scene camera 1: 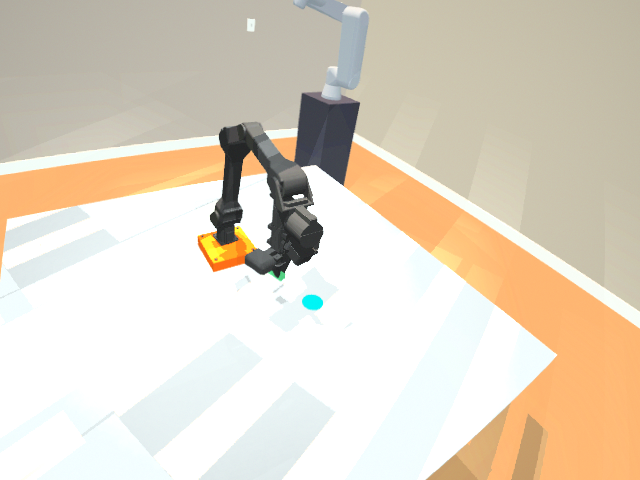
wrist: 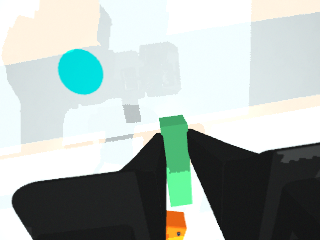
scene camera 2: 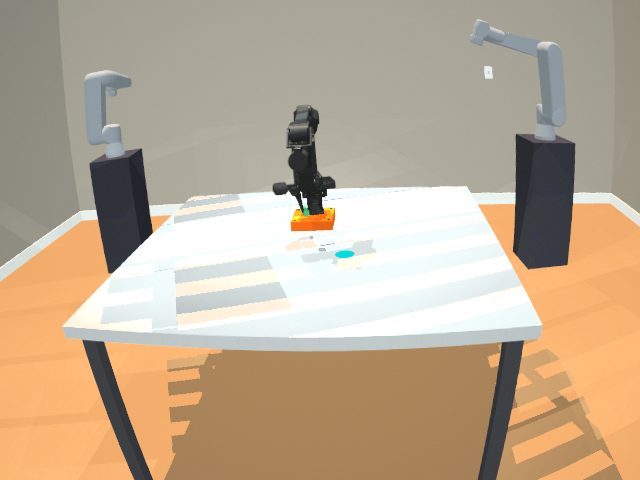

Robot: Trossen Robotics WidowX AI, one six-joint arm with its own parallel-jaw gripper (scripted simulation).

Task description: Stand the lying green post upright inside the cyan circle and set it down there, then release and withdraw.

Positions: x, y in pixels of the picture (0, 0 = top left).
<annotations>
gripper: scene camera 1 279, 275; wrist; scene camera 2
same spot on gripper: (wrist: 136, 194) = (scene camera 2: 310, 192)
</annotations>
